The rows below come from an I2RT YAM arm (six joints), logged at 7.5 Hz.
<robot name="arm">
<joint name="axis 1" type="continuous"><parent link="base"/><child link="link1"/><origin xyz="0 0 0.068" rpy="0 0 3.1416"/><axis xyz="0 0 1"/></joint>
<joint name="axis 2" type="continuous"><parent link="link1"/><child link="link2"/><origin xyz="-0.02 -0.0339 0.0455" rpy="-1.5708 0 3.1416"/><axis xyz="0 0 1"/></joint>
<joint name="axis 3" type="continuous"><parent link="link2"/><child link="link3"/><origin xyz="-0.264 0 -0.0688" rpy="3.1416 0 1.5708"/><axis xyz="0 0 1"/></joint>
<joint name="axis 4" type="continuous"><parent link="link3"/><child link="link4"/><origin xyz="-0.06 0.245 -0.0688" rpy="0 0 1.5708"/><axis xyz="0 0 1"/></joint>
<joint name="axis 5" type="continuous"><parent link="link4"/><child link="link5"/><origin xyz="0.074 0.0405 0.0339" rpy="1.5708 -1.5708 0"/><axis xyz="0 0 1"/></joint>
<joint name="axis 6" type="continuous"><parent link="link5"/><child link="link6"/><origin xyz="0 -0.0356 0.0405" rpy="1.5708 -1.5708 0"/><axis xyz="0 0 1"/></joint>
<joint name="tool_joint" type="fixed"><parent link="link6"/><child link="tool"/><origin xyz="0 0 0"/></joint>
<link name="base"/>
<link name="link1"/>
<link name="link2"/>
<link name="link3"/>
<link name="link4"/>
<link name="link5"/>
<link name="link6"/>
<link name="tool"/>
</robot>
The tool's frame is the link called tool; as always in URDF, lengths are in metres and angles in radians. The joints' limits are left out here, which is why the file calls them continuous.
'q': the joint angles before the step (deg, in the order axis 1, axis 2, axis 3, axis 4, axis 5, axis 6). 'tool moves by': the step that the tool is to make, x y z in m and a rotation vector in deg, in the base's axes. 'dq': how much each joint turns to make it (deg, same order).
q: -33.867 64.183 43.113 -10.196 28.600 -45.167
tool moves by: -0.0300 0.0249 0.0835 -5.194 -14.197 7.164
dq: -0.181 -12.067 8.288 -5.799 -8.159 0.354
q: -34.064 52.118 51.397 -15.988 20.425 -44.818
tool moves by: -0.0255 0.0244 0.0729 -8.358 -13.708 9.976
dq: -0.007 -5.472 8.909 1.902 -9.952 -0.765
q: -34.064 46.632 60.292 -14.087 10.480 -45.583
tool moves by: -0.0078 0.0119 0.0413 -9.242 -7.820 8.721
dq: -0.026 -0.152 4.857 6.925 -9.008 -2.420
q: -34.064 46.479 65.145 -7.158 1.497 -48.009
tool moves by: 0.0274 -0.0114 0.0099 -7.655 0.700 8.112
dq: 0.019 6.274 2.279 7.447 -9.423 -4.704
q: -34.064 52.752 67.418 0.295 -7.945 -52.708
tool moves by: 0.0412 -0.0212 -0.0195 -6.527 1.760 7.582
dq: 0.012 7.808 -2.419 11.518 -9.014 -4.216
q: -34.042 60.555 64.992 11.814 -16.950 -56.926
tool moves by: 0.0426 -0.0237 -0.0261 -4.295 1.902 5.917
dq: 0.035 9.508 -0.667 9.957 -6.937 -2.993
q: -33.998 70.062 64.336 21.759 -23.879 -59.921
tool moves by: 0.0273 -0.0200 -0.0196 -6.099 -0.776 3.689
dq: -0.809 7.695 0.070 10.181 -5.661 -3.410
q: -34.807 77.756 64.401 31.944 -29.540 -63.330
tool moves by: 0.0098 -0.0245 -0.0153 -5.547 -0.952 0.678
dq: -2.884 5.582 0.283 7.813 -4.676 -2.908
